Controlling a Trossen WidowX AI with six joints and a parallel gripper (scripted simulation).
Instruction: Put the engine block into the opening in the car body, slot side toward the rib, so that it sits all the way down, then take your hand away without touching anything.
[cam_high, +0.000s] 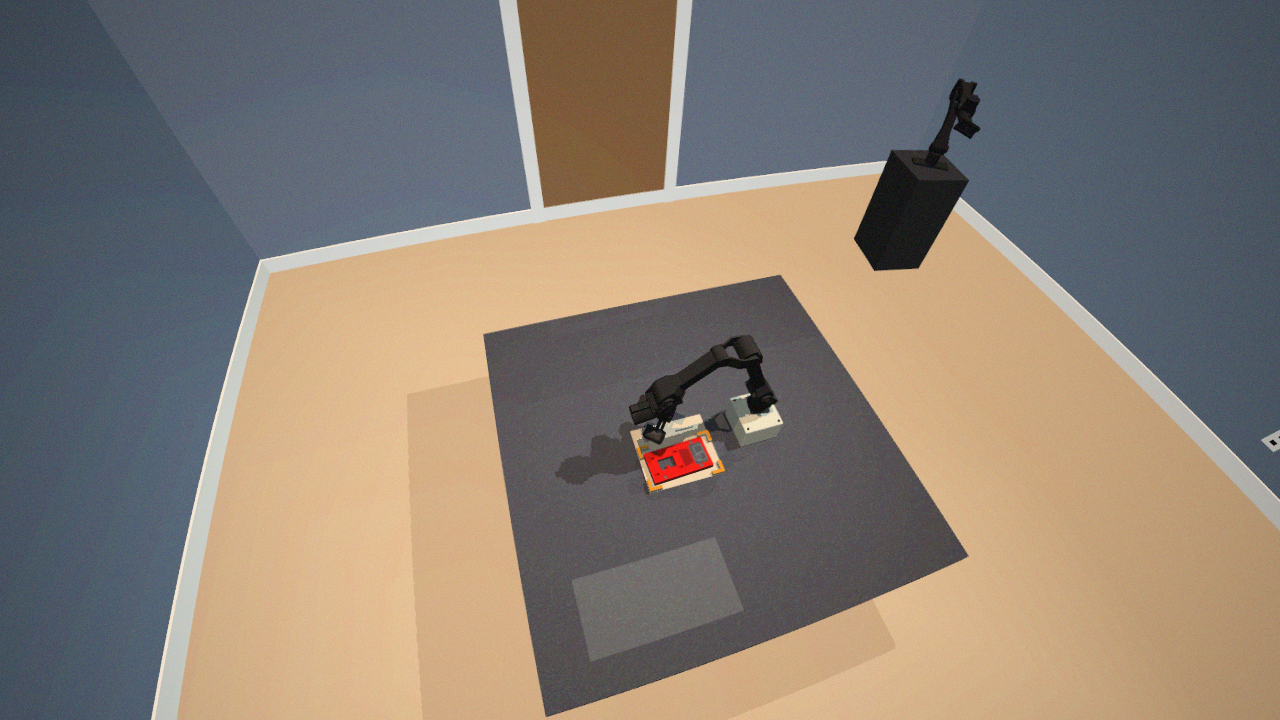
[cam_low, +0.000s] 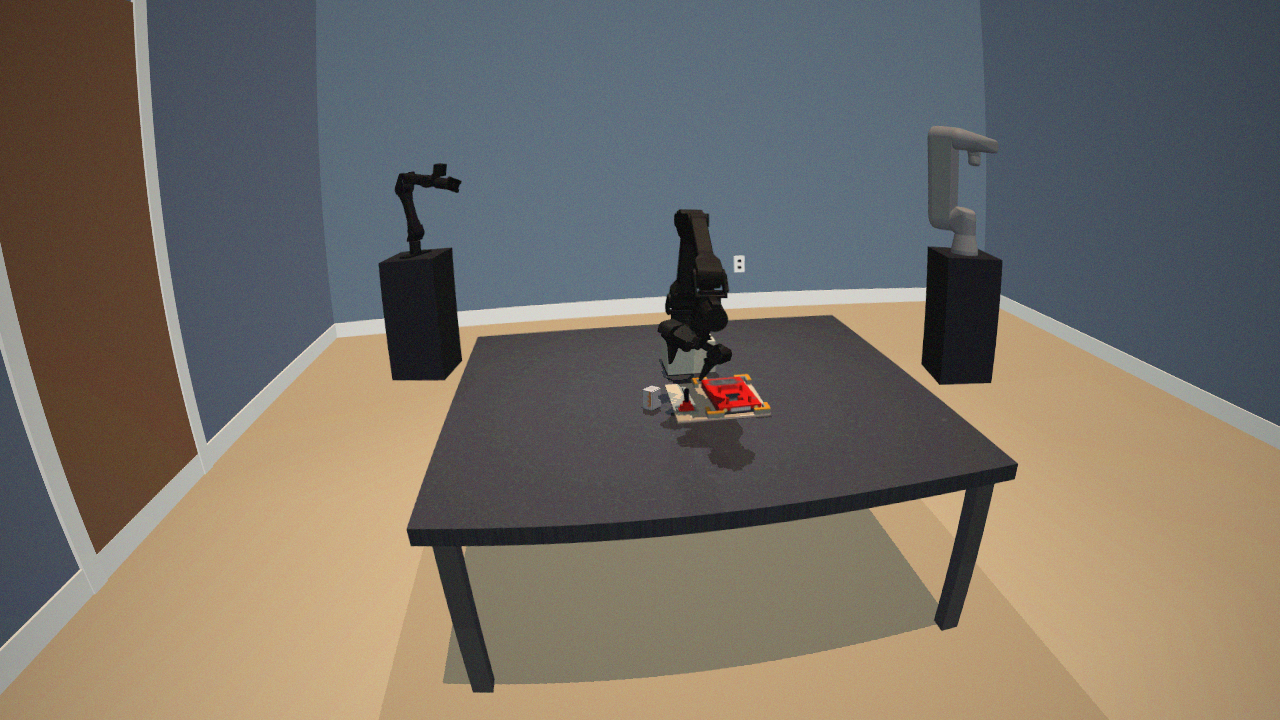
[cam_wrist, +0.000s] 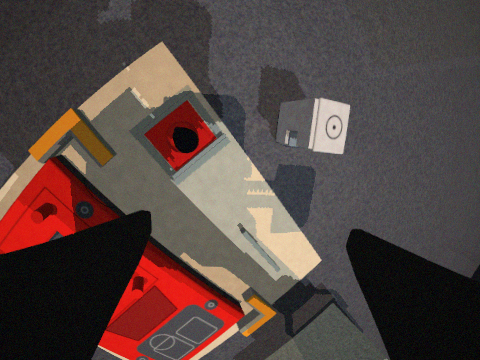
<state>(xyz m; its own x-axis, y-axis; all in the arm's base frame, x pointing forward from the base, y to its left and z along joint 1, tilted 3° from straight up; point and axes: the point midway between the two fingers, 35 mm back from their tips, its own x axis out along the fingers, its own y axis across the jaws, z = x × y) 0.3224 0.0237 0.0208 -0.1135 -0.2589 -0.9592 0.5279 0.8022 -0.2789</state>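
The grey engine block is 8 cm to the right of my gripper tip and 6 cm below it.
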